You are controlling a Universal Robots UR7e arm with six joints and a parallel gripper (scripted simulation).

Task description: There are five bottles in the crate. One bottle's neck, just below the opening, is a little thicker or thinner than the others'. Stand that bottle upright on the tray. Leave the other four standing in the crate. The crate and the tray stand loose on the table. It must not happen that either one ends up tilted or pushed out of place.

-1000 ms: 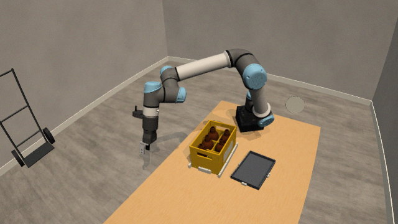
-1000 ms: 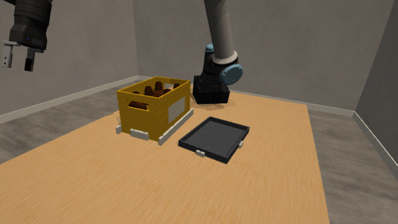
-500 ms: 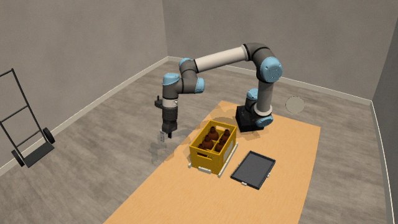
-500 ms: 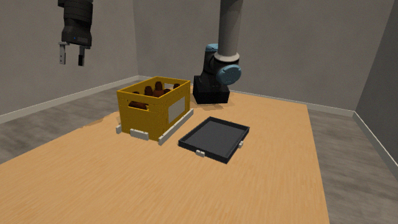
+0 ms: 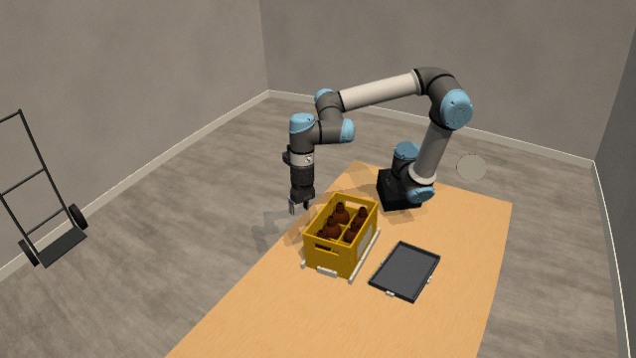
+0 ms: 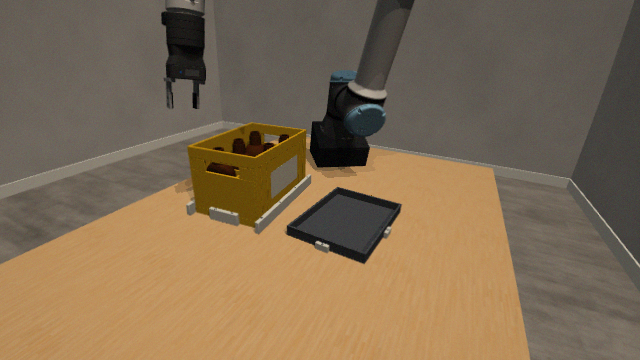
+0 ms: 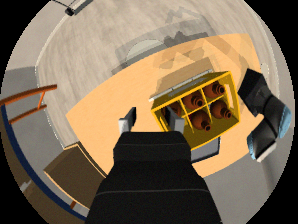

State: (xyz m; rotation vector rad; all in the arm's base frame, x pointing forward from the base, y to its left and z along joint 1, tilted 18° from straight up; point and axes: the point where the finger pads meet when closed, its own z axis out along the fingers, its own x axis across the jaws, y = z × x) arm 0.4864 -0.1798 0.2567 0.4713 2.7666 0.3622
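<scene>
Now: the yellow crate 13 cm behind my hand, 8 cm to the left of it and 19 cm below it. Round my hand: dark tray: 16 cm behind, 36 cm to the left, 26 cm below; then bottle: 14 cm behind, 13 cm to the left, 19 cm below.
</scene>
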